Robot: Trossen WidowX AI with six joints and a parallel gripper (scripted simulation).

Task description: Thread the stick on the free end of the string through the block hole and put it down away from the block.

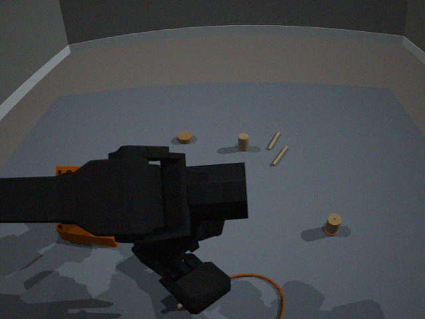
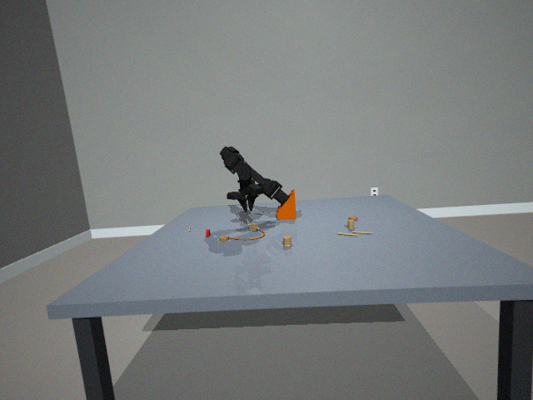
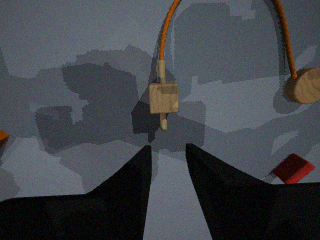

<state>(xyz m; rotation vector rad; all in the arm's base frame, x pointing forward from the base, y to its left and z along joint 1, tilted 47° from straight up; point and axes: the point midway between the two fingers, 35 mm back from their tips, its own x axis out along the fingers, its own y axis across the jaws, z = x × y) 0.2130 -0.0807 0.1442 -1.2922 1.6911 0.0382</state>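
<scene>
Now: the wooden block 7 cm below my gripper tip, 2 cm to the left of it and 2 cm ahead of it. Round my gripper tip: thin wooden stick (7 cm below, 3 cm to the left, 3 cm ahead); round wooden button (15 cm ahead, 9 cm to the right, 8 cm below); red piece (18 cm to the right, 8 cm ahead, 7 cm below).
</scene>
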